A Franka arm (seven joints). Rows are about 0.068 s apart.
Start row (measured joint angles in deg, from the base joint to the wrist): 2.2 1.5 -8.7 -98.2 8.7 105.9 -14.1
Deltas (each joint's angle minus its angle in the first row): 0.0 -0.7 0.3 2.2 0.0 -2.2 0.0; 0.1 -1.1 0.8 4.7 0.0 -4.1 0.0; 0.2 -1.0 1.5 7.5 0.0 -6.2 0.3; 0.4 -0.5 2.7 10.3 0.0 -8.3 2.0; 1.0 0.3 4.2 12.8 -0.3 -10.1 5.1; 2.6 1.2 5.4 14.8 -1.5 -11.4 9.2; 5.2 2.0 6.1 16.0 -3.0 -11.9 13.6; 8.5 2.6 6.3 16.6 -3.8 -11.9 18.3
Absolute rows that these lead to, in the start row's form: 2.2 0.8 -8.4 -96.0 8.7 103.7 -14.1; 2.3 0.4 -7.9 -93.5 8.7 101.8 -14.1; 2.4 0.5 -7.2 -90.7 8.7 99.7 -13.8; 2.6 1.0 -6.0 -87.9 8.7 97.6 -12.1; 3.2 1.8 -4.5 -85.4 8.4 95.8 -9.0; 4.8 2.7 -3.3 -83.4 7.2 94.5 -4.9; 7.4 3.5 -2.6 -82.2 5.7 94.0 -0.5; 10.7 4.1 -2.4 -81.6 4.9 94.0 4.2
